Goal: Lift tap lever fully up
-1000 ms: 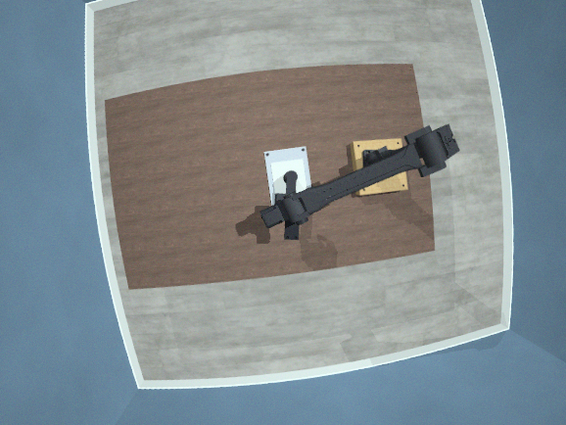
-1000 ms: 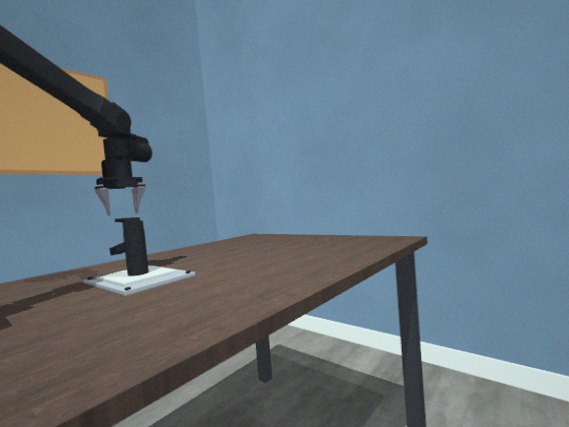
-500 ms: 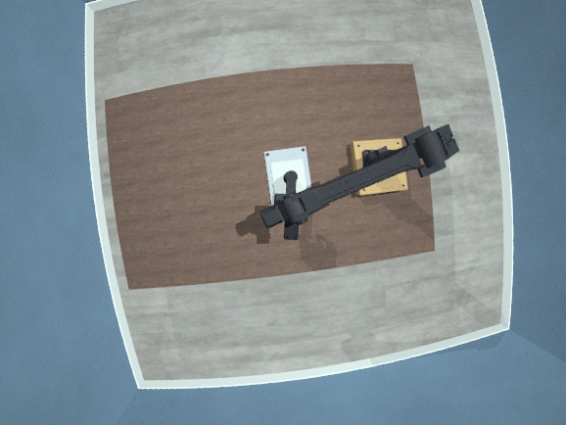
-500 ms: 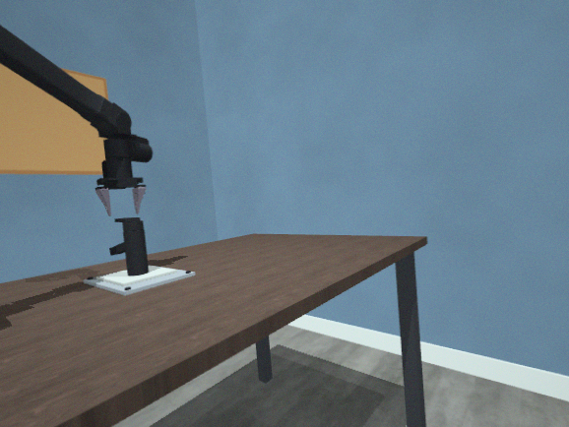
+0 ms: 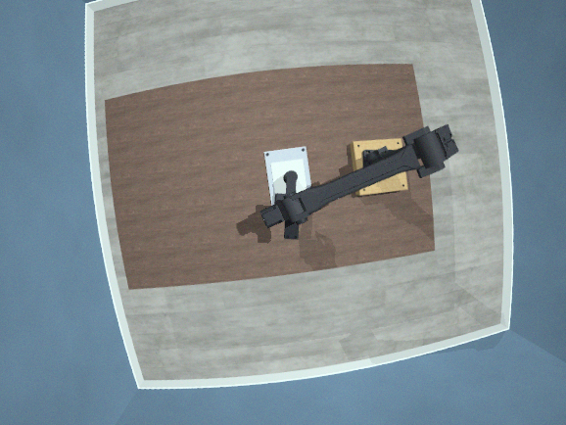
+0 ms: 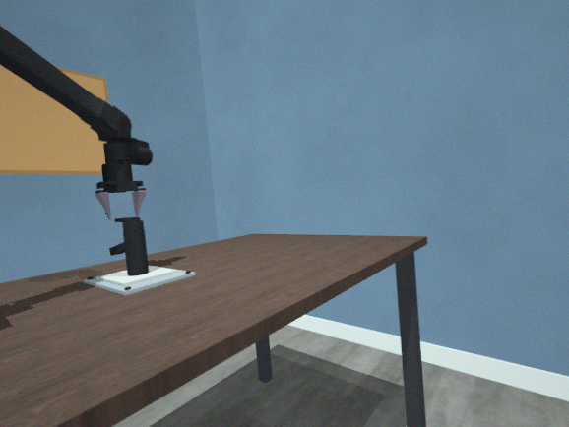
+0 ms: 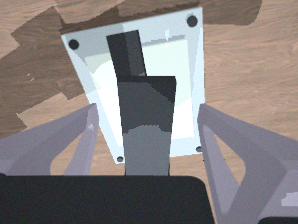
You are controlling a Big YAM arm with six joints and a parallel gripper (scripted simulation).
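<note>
Now: the lever 40 mm to the right of my hand and 10 mm below it. The rest, counted from my hand: dark tap: 10 mm behind, 70 mm to the right, 70 mm below.
</note>
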